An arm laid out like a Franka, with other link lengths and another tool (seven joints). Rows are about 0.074 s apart.
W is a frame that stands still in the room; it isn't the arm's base.
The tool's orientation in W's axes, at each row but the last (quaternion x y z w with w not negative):
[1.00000, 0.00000, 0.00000, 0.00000]
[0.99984, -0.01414, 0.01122, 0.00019]
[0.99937, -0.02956, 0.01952, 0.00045]
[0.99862, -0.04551, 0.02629, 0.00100]
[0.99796, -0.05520, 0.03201, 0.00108]
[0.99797, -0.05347, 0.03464, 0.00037]
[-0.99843, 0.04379, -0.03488, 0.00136]
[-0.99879, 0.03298, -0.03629, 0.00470]
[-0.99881, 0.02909, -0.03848, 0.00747]
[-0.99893, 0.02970, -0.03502, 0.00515]
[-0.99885, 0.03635, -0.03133, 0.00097]
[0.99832, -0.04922, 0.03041, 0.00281]
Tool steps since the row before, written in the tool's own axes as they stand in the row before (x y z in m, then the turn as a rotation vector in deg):
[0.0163, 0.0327, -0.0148, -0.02, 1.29, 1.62]
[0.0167, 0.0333, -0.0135, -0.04, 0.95, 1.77]
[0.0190, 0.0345, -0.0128, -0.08, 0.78, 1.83]
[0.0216, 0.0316, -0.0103, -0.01, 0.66, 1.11]
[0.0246, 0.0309, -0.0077, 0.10, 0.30, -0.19]
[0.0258, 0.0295, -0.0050, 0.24, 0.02, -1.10]
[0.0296, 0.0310, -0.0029, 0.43, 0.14, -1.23]
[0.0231, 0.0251, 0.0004, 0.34, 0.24, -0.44]
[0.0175, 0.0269, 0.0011, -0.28, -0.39, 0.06]
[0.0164, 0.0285, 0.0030, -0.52, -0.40, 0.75]
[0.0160, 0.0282, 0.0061, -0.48, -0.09, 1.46]
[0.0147, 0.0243, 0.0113, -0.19, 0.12, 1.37]
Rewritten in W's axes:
[0.0163, -0.0327, 0.0148, -0.02, -1.29, -1.62]
[0.0154, -0.0337, 0.0139, -0.03, -0.95, -1.77]
[0.0164, -0.0355, 0.0135, -0.05, -0.78, -1.83]
[0.0181, -0.0334, 0.0114, -0.01, -0.66, -1.11]
[0.0205, -0.0334, 0.0092, 0.05, -0.31, 0.20]
[0.0221, -0.0321, 0.0067, 0.16, -0.04, 1.11]
[0.0265, -0.0335, 0.0048, 0.33, -0.18, 1.26]
[0.0214, -0.0266, 0.0010, 0.29, -0.27, 0.46]
[0.0160, -0.0279, -0.0002, -0.25, 0.41, -0.07]
[0.0149, -0.0294, -0.0022, -0.44, 0.44, -0.78]
[0.0143, -0.0293, -0.0052, -0.38, 0.12, -1.49]
[0.0129, -0.0257, -0.0103, -0.12, -0.11, -1.38]

